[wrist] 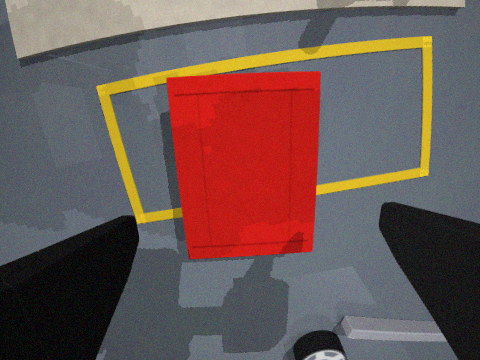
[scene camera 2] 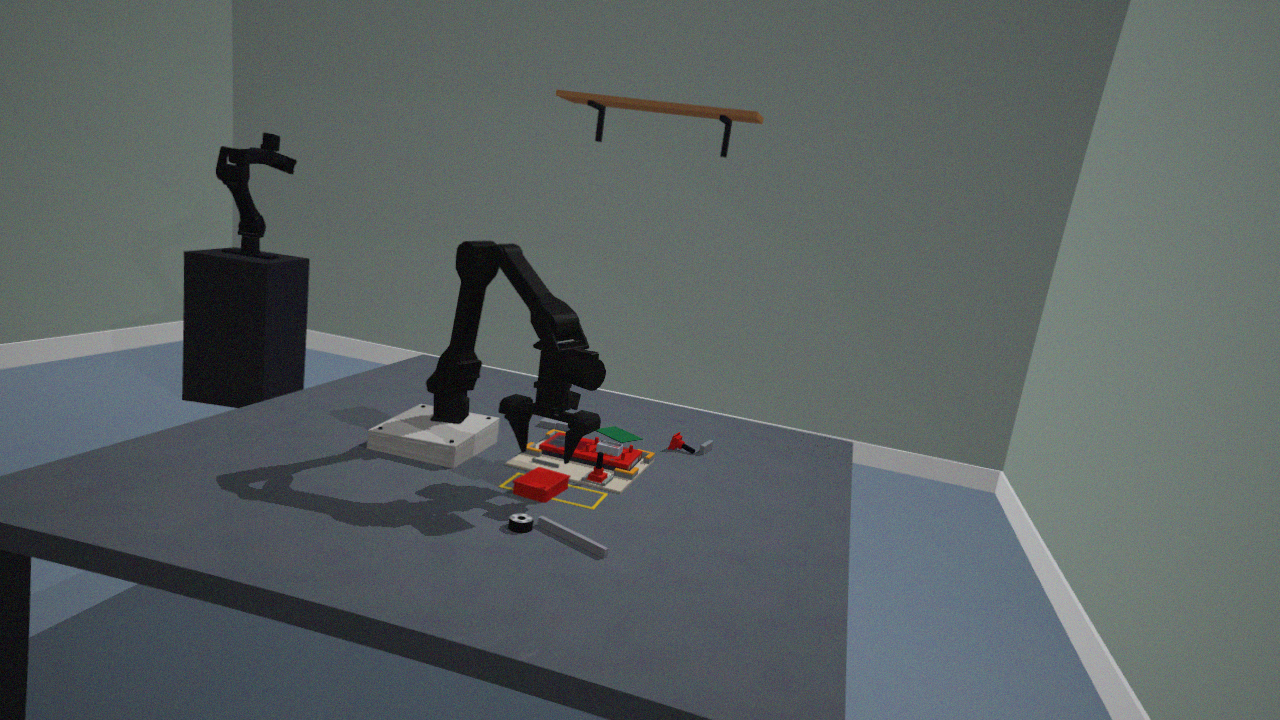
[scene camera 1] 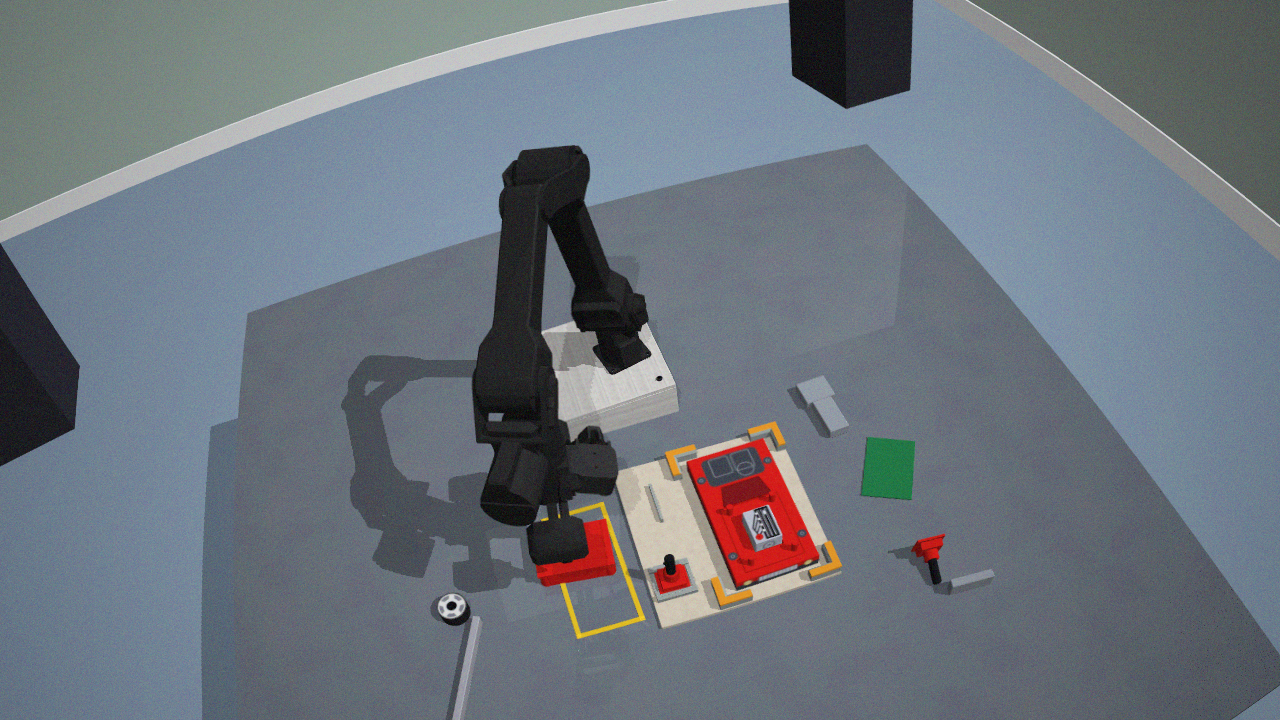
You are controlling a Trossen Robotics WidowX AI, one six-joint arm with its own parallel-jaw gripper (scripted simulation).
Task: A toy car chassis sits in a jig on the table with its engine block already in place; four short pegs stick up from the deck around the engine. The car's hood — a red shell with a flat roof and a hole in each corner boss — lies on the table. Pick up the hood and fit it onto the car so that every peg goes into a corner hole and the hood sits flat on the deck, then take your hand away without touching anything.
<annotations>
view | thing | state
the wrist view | my gripper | -
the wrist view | red hood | -
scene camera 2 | my gripper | -
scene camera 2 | red hood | -
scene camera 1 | my gripper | -
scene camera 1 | red hood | -
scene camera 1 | green plate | -
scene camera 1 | grey engine block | -
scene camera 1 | wheel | -
</annotations>
